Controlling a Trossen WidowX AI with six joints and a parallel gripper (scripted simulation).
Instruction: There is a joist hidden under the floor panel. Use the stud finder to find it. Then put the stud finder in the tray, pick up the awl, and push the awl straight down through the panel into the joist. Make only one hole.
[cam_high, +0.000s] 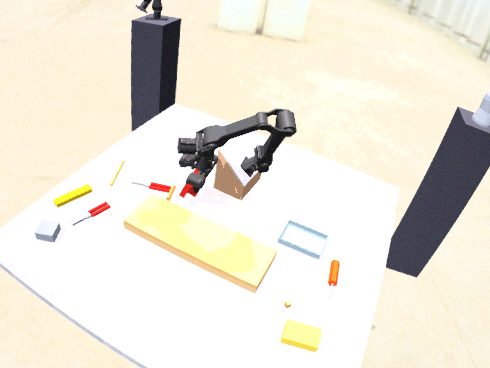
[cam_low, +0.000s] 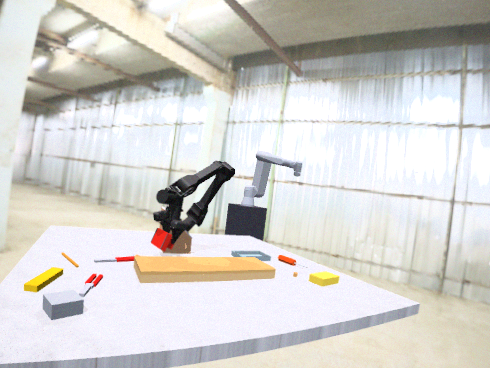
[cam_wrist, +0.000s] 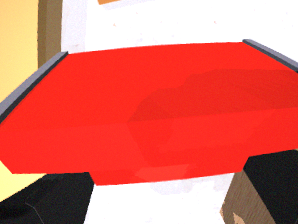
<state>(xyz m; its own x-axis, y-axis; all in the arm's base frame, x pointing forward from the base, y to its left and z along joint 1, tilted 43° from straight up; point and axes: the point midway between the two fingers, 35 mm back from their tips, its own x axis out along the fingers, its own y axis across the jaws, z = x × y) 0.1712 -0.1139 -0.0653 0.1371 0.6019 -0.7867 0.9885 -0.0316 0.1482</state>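
The awl is 20 mm behind my gripper tip, 120 mm to the right of it and 70 mm below it. The rest, counted from my gripper tip: pencil: 380 mm to the right, 80 mm below; then red stud finder: 10 mm behind, 10 mm to the right; then tray: 10 mm ahead, 430 mm to the left, 70 mm below.
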